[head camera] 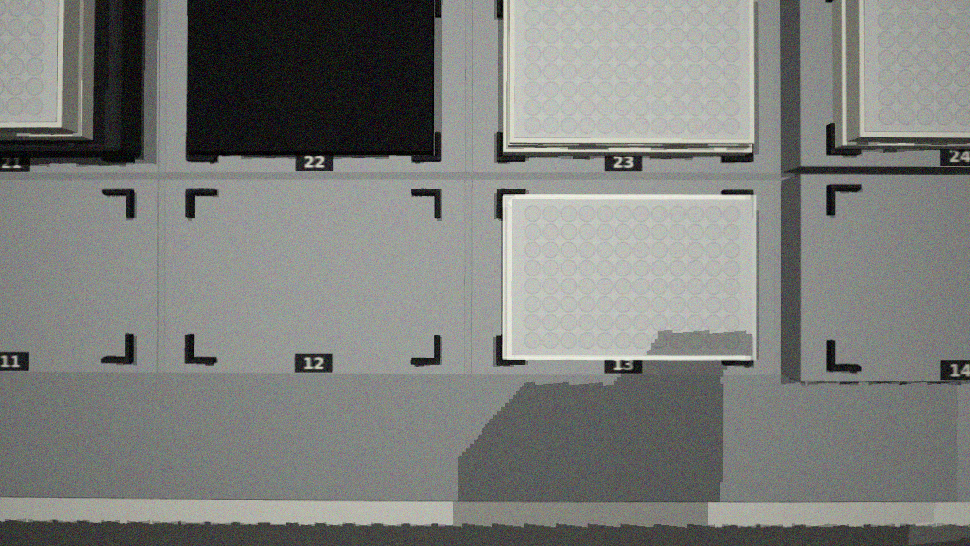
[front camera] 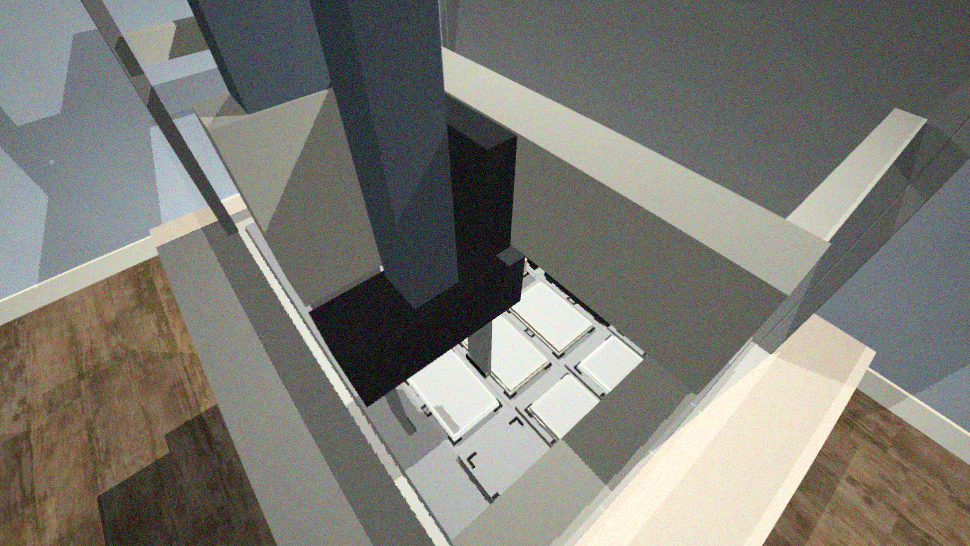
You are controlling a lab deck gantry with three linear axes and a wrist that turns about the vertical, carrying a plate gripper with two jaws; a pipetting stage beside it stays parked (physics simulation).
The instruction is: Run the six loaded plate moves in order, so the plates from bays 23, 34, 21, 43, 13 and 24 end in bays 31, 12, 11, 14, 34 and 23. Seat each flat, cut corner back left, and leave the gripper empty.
Scene:
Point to a bay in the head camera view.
361, 269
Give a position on a black block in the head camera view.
256, 84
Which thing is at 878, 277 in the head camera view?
A bay.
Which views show my gripper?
The front camera view only.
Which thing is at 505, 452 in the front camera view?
A bay.

